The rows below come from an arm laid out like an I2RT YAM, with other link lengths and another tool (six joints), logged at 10 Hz.
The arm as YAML. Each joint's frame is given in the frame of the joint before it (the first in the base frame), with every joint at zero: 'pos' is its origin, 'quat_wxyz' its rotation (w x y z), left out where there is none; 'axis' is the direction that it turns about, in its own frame. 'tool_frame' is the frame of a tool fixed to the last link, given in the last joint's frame.
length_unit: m
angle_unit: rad
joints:
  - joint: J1
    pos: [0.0, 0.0, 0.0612]
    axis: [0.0, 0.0, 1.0]
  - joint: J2
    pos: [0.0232, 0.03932, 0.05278]
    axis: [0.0, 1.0, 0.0]
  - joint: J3
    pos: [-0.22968, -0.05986, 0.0]
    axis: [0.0, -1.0, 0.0]
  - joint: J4
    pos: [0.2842, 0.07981, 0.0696]
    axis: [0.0, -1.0, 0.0]
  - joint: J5
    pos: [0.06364, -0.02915, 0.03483]
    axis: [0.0, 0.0, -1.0]
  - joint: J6
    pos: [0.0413, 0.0, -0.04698]
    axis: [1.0, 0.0, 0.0]
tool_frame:
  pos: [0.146, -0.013, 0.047]
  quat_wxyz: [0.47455, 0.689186, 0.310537, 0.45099]
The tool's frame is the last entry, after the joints.
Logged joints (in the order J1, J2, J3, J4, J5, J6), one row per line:
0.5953 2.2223 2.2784 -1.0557 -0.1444 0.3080
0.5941 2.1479 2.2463 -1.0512 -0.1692 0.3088
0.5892 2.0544 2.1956 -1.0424 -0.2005 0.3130
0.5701 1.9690 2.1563 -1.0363 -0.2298 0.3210
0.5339 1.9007 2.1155 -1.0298 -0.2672 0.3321
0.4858 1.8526 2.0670 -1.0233 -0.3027 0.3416
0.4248 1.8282 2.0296 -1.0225 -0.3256 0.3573
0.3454 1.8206 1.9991 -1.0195 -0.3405 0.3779
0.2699 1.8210 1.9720 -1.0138 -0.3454 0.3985
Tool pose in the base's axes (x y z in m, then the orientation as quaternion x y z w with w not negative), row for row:
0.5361 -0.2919 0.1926 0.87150 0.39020 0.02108 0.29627
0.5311 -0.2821 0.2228 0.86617 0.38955 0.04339 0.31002
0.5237 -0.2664 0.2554 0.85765 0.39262 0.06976 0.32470
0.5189 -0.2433 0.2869 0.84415 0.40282 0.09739 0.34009
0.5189 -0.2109 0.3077 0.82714 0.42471 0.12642 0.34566
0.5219 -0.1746 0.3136 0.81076 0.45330 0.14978 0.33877
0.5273 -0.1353 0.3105 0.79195 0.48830 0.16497 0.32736
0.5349 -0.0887 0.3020 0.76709 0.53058 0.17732 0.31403
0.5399 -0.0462 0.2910 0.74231 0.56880 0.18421 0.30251
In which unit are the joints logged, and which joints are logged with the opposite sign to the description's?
The joints are logged in radians. Opposite sign: J1, J6.
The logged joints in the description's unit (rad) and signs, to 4 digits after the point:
-0.5953 2.2223 2.2784 -1.0557 -0.1444 -0.3080
-0.5941 2.1479 2.2463 -1.0512 -0.1692 -0.3088
-0.5892 2.0544 2.1956 -1.0424 -0.2005 -0.3130
-0.5701 1.9690 2.1563 -1.0363 -0.2298 -0.3210
-0.5339 1.9007 2.1155 -1.0298 -0.2672 -0.3321
-0.4858 1.8526 2.0670 -1.0233 -0.3027 -0.3416
-0.4248 1.8282 2.0296 -1.0225 -0.3256 -0.3573
-0.3454 1.8206 1.9991 -1.0195 -0.3405 -0.3779
-0.2699 1.8210 1.9720 -1.0138 -0.3454 -0.3985

